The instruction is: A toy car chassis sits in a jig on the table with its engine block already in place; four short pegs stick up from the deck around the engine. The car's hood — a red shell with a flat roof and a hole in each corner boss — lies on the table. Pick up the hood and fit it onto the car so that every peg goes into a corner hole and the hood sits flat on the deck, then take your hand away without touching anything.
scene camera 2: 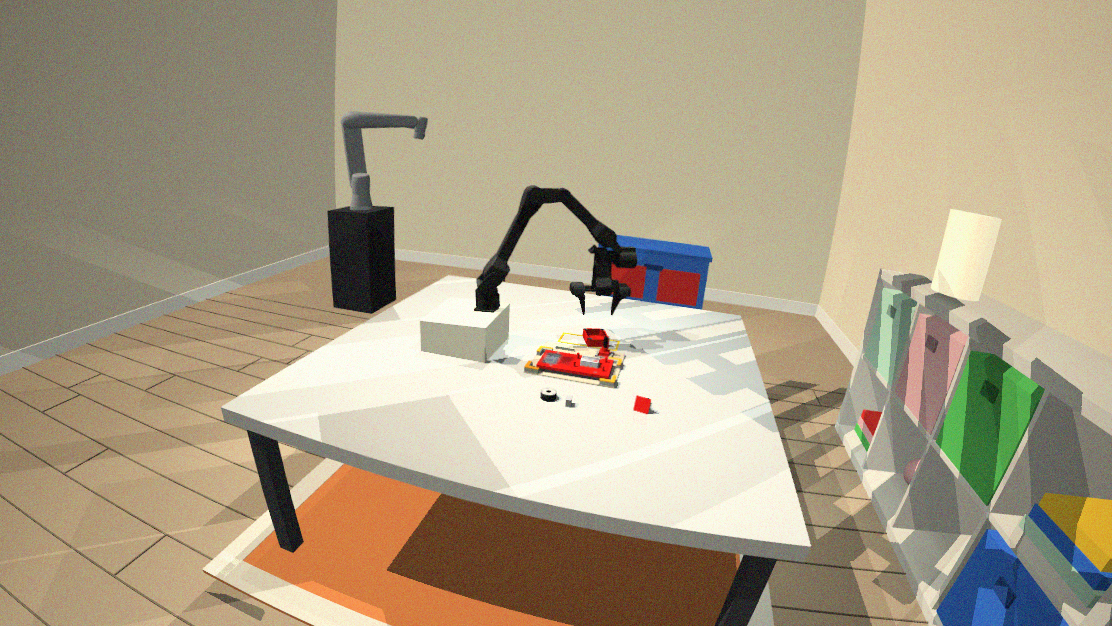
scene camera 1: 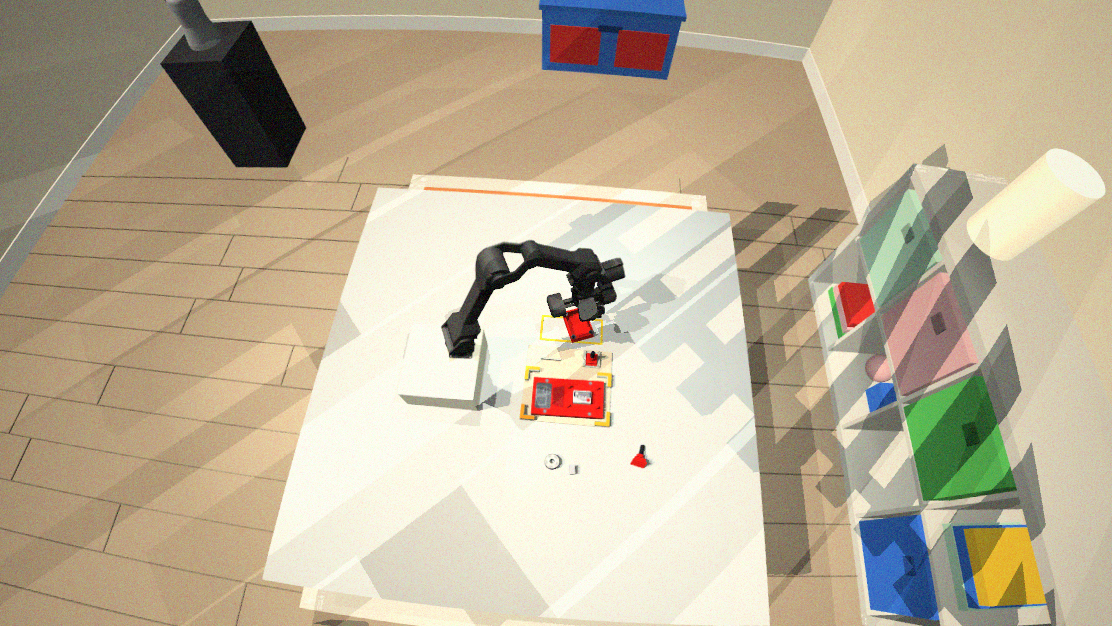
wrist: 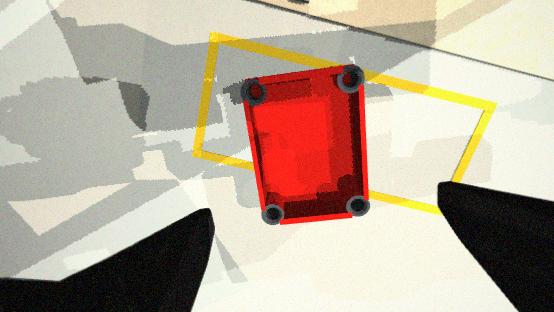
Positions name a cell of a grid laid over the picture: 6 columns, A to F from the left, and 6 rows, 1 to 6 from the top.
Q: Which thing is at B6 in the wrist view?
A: My gripper.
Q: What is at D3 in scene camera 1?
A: My gripper.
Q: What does my gripper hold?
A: Nothing.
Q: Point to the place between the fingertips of my gripper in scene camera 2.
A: D4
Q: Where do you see a red hood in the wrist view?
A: D3
